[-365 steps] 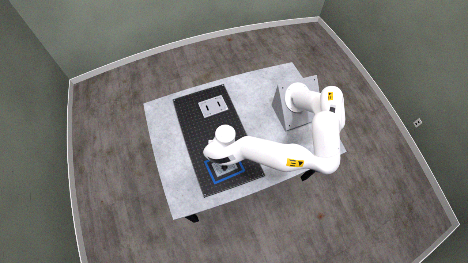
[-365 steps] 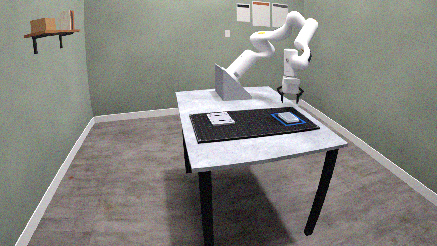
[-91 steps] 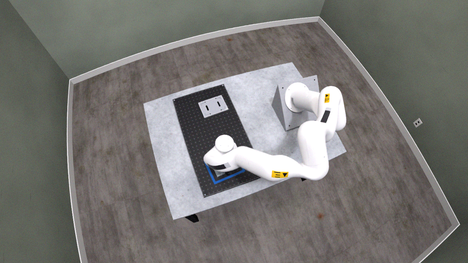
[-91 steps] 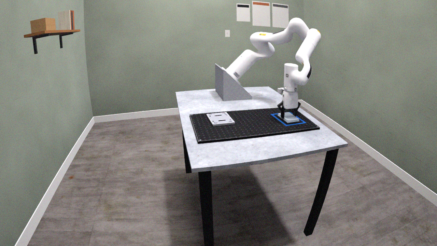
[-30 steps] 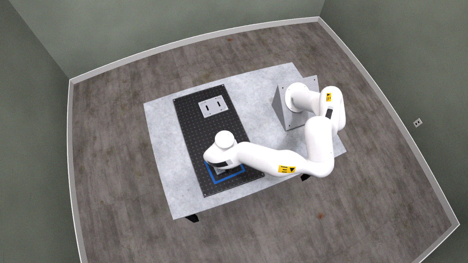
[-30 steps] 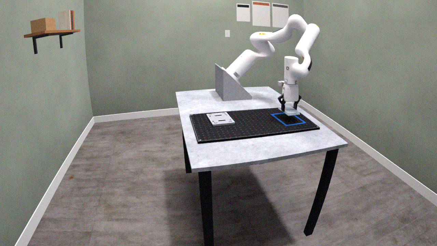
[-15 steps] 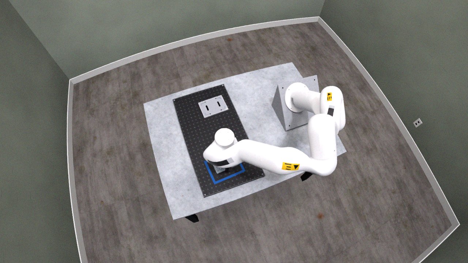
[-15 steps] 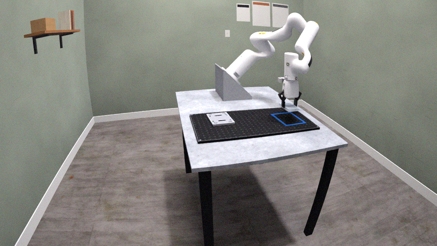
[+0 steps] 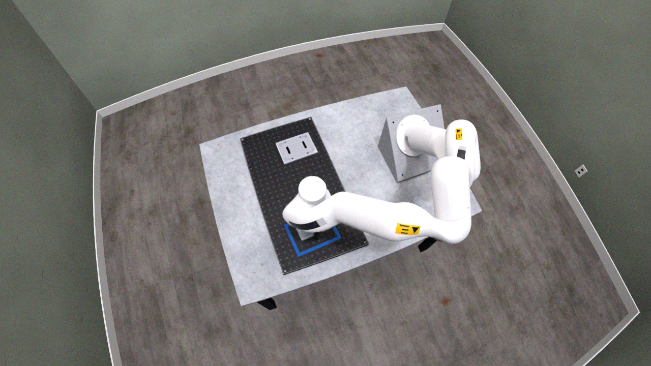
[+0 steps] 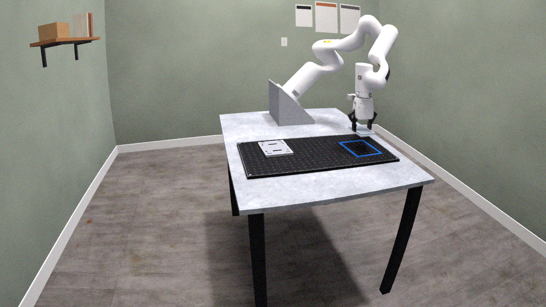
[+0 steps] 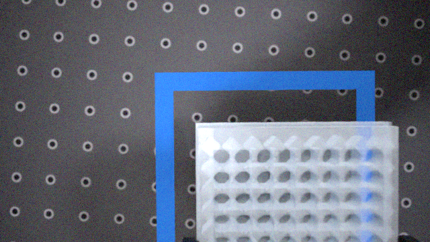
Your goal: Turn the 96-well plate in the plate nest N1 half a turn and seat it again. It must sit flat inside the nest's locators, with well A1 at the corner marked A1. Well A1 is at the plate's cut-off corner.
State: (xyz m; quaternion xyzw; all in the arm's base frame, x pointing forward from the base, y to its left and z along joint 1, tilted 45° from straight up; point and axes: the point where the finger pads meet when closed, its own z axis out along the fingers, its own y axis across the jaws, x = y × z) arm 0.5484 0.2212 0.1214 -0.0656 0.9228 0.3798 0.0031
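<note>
My hand is 5 cm past the slotted fixture plate, 41 cm to the left of it and 9 cm above it. Round my hand: 96-well plate 1 cm below.
</note>
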